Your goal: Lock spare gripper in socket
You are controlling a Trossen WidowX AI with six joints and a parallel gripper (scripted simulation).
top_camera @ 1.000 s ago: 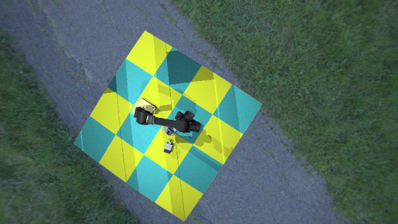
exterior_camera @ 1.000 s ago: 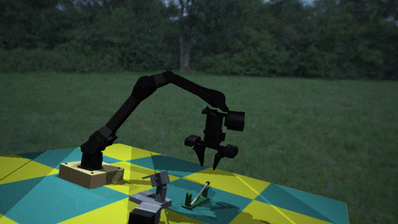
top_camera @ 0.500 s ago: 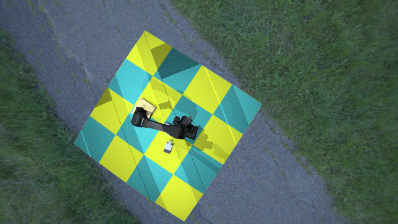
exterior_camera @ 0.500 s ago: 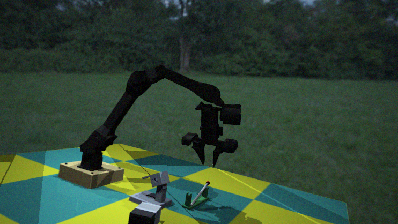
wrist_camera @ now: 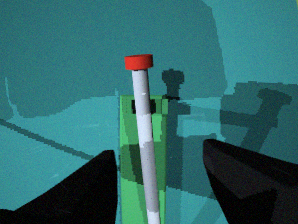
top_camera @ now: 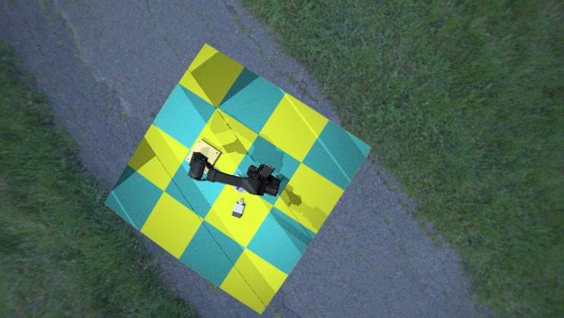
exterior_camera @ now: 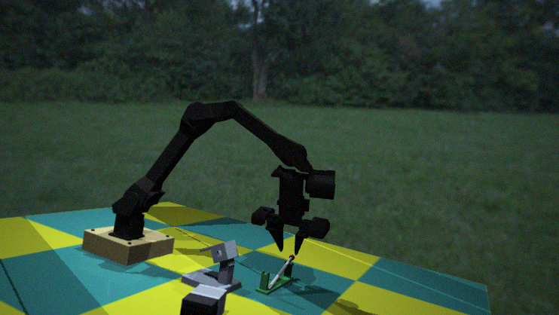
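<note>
The green cradle is 10 mm behind my gripper tip, 40 mm to the right of it and 50 mm below it. From my gripper tip the other things lie so: socket 120 mm behind, 140 mm to the right, 20 mm below; spare gripper 70 mm behind, 280 mm to the right, 50 mm below.
</note>
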